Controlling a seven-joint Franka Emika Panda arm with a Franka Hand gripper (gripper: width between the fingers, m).
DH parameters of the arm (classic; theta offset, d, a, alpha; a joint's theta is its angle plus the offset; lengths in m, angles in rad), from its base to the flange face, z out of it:
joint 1: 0 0.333 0 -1.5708
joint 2: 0 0 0 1.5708
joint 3: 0 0.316 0.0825 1.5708
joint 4: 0 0 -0.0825 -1.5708
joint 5: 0 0.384 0 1.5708
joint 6: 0 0 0.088 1.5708
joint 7: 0 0.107 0 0
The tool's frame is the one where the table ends.
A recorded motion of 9 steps. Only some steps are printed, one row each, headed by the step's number.
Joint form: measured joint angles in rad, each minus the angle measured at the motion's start. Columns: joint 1, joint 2, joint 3, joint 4, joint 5, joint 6, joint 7.
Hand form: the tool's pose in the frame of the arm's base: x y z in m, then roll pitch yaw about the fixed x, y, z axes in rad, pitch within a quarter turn. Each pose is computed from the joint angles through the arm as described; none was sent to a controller.
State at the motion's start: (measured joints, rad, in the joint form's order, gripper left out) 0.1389 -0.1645 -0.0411 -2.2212 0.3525 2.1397 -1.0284
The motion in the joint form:
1: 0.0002 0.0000 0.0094 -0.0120 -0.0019 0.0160 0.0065
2: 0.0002 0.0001 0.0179 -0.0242 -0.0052 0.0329 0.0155
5: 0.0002 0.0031 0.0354 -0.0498 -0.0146 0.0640 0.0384
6: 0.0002 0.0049 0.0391 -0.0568 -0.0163 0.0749 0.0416
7: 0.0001 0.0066 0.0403 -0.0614 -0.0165 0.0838 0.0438
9: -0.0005 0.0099 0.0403 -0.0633 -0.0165 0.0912 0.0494
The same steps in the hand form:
1: 0.5002 0.0676 0.4506 -3.0243 -0.2952 0.9297
2: 0.4987 0.0709 0.4462 -3.0294 -0.2915 0.9276
5: 0.4953 0.0779 0.4353 -3.0351 -0.2779 0.9202
6: 0.4947 0.0791 0.4321 -3.0382 -0.2758 0.9195
7: 0.4946 0.0793 0.4299 -3.0405 -0.2758 0.9167
9: 0.4953 0.0788 0.4281 -3.0412 -0.2756 0.9088

